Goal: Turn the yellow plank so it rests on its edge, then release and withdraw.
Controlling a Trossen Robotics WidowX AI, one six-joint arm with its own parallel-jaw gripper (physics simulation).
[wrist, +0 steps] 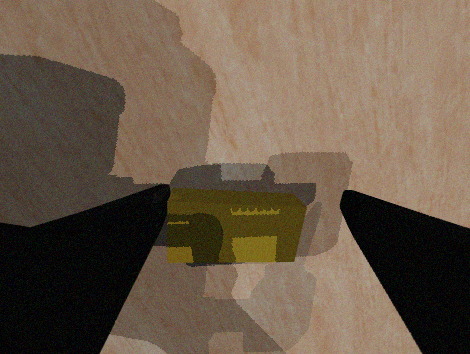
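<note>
The yellow plank lies on the wooden table top, its long side running left to right across the wrist view. A wide yellow face is turned up to the camera, and a narrower, darker side face shows along its upper edge. Shadows cover much of it. My gripper is open and empty, with one black finger on each side of the plank. The left fingertip appears right beside the plank's left end, and a wider gap shows between its right end and the right finger. Whether the left finger touches it, I cannot tell.
The light wood-grain table top fills the background. Dark, overlapping shadows of the arm and gripper fall on it at the left, around the plank and below it. No other object or container shows.
</note>
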